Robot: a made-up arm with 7 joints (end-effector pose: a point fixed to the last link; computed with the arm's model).
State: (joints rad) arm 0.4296 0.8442 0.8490 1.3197 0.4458 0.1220 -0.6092
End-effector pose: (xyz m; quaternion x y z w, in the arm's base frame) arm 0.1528 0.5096 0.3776 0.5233 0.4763 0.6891 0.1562
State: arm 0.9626 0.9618 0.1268 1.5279 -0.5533 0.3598 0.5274
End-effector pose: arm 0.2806 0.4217 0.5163 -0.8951 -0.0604 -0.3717 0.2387
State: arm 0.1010 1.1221 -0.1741 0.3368 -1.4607 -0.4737 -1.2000
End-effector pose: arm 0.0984 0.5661 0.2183 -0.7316 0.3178 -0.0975 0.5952
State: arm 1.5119 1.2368 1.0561 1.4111 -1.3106 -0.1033 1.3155
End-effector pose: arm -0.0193 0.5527 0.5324 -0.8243 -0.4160 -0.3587 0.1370
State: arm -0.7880 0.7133 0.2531 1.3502 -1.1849 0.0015 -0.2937
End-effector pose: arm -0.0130 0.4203 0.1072 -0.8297 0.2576 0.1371 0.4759
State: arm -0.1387 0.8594 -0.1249 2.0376 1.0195 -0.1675 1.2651
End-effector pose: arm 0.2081 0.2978 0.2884 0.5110 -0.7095 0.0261 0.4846
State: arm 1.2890 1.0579 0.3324 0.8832 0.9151 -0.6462 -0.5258
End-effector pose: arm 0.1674 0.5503 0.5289 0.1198 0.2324 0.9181 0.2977
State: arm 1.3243 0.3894 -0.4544 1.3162 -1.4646 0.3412 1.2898
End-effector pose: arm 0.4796 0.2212 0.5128 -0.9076 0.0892 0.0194 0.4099
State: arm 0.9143 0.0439 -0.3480 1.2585 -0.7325 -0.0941 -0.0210
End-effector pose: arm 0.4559 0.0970 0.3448 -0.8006 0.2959 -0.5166 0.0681
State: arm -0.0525 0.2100 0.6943 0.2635 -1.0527 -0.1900 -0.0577
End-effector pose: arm 0.0395 0.2873 -0.0739 0.9412 0.1349 -0.3056 0.0508
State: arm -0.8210 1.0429 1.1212 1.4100 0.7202 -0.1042 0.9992
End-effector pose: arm 0.0848 0.5164 0.3989 0.9539 -0.1985 0.1111 0.1957
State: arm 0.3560 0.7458 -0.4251 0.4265 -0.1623 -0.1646 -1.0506
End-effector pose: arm 0.2516 0.4341 0.1194 -0.8598 -0.2444 -0.2683 0.3592
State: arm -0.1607 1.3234 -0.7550 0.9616 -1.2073 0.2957 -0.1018
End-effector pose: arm 0.1230 0.5215 0.1841 -0.5172 0.3735 0.3399 0.6910
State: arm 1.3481 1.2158 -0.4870 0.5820 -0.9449 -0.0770 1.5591
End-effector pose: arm 0.2708 0.5727 0.4660 -0.8907 -0.0186 0.4495 0.0647
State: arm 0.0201 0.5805 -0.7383 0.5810 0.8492 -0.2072 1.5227
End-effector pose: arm 0.1884 0.3241 -0.0121 0.5843 -0.3139 -0.3656 0.6530
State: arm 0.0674 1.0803 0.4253 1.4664 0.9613 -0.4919 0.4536
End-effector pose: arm 0.2002 0.4743 0.4172 0.7591 -0.2670 0.5545 0.2122
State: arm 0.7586 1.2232 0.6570 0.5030 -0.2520 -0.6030 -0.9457
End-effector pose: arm 0.1326 0.5904 0.4161 -0.3894 -0.4754 -0.7433 0.2641
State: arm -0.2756 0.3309 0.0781 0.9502 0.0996 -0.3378 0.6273
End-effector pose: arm 0.1106 0.3112 -0.0039 0.9067 -0.1170 -0.0958 0.3937
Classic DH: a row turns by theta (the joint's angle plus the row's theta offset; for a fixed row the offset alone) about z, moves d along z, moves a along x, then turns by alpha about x. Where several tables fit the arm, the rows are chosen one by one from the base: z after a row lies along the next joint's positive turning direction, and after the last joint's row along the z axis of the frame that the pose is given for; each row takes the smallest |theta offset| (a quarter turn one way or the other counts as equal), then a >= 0, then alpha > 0; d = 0 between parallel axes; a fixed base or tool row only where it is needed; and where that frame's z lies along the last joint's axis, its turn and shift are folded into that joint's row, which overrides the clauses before.
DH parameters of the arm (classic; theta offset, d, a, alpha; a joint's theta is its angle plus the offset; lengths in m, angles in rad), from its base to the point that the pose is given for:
base (fixed): 0 0.422 0.022 1.5708
joint 1: -1.5708 -0.125 0.022 -1.5708
joint 2: 1.5708 0.003 0.013 -1.5708
joint 3: -1.5708 -0.305 0.023 1.5708
joint 4: 0 -0.047 -0.019 -1.5708
joint 5: 0 -0.184 0.03 -1.5708
joint 6: 1.5708 -0.031 0.003 -1.5708
joint 7: -0.582 0.0038 0.0174 -0.9801
tool (fixed): 0.6175 -0.0121 0 0

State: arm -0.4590 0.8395 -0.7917 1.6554 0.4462 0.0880 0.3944
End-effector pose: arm 0.0659 0.2501 0.0787 0.7634 -0.2905 -0.3990 0.4166
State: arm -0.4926 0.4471 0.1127 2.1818 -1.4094 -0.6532 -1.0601
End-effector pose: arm 0.0864 0.2697 0.1545 -0.5547 0.3463 -0.7193 0.2345
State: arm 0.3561 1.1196 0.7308 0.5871 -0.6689 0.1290 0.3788
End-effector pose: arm 0.1522 0.6021 0.3312 -0.9210 -0.3702 -0.0319 0.1169
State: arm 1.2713 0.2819 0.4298 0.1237 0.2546 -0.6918 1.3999
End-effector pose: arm 0.5024 0.3293 0.3453 0.6627 -0.4795 0.4044 0.4090
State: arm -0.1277 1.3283 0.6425 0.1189 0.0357 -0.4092 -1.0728
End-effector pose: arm 0.0399 0.6060 0.3529 -0.5300 -0.5715 -0.4038 0.4789
